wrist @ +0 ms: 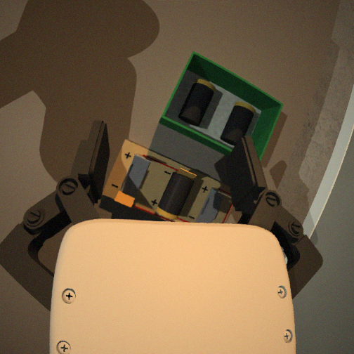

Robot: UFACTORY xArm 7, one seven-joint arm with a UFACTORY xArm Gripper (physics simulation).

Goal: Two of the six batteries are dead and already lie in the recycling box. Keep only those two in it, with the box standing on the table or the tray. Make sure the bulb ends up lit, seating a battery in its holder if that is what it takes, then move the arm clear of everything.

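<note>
The green recycling box (239, 86) stands upright on the table at the upper right of the wrist view. Two dark batteries (198, 103) (237, 124) with gold ends lie in it, side by side. Below it is the battery holder (114, 173), marked with plus and minus signs. One dark battery (177, 194) lies in its middle place, its gold-banded end near the lower plus sign. Blue-grey blocks show in the holder's left and right places. My gripper (172, 141) is open and empty, its fingers spread above the holder. The right finger hides part of the holder. The bulb does not show.
The box's near wall is close to the holder's far side, and the right finger overlaps the box's lower edge in view. The table's pale curved edge (328, 183) runs down the right side. The gripper's body hides the near area. Broad arm shadows cross the upper left.
</note>
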